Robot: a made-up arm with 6 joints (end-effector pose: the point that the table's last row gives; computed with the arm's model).
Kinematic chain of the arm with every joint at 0, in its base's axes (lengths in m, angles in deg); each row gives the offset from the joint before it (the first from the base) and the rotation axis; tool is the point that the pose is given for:
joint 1: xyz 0 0 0.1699 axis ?
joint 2: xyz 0 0 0 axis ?
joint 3: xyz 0 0 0.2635 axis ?
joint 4: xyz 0 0 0 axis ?
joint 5: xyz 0.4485 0 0 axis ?
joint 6: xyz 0 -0.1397 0 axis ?
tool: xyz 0 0 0
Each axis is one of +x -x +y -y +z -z.
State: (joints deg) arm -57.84 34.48 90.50 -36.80 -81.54 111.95
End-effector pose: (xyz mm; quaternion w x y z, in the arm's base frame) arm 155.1 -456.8 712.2 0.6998 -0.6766 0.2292 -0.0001
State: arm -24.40 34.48 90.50 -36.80 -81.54 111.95
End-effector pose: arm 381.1 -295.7 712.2 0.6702 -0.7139 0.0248 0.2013
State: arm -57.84 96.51 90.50 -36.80 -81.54 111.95
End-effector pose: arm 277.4 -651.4 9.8 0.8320 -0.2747 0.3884 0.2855
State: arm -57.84 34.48 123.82 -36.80 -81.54 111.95
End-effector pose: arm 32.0 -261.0 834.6 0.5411 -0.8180 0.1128 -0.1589
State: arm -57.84 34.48 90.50 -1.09 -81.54 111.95
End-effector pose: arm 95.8 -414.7 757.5 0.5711 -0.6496 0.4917 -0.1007
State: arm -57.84 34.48 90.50 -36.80 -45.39 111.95
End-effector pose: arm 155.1 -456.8 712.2 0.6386 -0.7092 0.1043 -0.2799
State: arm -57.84 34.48 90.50 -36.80 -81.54 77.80
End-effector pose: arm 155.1 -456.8 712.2 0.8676 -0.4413 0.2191 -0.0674
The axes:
joint 1: +z
joint 2: +y
joint 3: -y
joint 4: -x
joint 5: -y
joint 6: -x

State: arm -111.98 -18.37 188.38 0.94 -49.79 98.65
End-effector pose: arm 51.1 499.7 216.1 0.5445 0.6082 0.2317 0.5291
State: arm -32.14 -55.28 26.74 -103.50 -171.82 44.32
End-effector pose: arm 0.6 38.1 745.3 0.4259 -0.5323 0.3281 0.6540
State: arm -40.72 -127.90 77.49 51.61 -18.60 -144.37
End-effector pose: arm -485.7 303.6 -283.2 0.0939 -0.2302 -0.6177 0.7461
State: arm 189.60 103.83 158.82 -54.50 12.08 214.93
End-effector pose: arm -611.4 -21.1 409.0 0.5015 0.0822 -0.8308 0.2269
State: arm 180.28 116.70 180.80 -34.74 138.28 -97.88
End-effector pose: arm -503.5 112.3 420.2 0.5870 -0.7507 -0.0186 0.3027
